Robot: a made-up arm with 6 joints.
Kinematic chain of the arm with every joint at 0, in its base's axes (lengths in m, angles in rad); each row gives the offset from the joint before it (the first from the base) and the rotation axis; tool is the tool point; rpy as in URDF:
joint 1: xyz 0 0 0.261 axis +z
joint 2: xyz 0 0 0 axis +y
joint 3: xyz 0.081 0 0.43 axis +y
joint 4: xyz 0.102 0 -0.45 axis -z
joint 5: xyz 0 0 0 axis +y
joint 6: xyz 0.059 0 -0.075 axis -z
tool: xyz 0 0 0 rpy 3.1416 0 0
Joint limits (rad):
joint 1: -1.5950..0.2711
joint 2: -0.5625..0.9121
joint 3: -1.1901..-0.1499
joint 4: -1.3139..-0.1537
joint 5: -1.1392..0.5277
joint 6: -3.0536..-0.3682
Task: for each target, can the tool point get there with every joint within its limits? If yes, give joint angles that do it. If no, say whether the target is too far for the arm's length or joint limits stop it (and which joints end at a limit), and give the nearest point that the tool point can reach.
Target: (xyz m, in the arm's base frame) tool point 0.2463 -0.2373 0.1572
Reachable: yes | joints -0.8212 0.1483 -0.2600 -0.4656 0.2173 -2.0360
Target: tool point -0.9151 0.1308 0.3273
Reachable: no: joint limits stop it (at a limit: joint 1, joint 2, joint 3, joint 4, joint 5) | nearest point -0.0048 -0.2822 0.3311 | short by 1.000 m
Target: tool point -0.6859 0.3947 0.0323
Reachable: no: joint limits stop it (at a limit: joint 1, joint 2, joint 3, joint 4) | nearest point 0.0931 0.0867 0.0003 | short by 0.838 m
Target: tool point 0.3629 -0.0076 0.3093
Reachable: yes | joints -0.2218 -0.0766 -0.2622 -0.8803 -0.7257 -1.1922
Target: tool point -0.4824 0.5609 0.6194
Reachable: no: joint limits stop it (at a limit: joint 1, joint 2, joint 3, joint 4, joint 5) | nearest point 0.1820 0.1437 0.4263 | short by 0.808 m
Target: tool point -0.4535 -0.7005 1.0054
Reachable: no: too far | nearest point -0.0022 -0.5099 0.7945 | short by 0.533 m
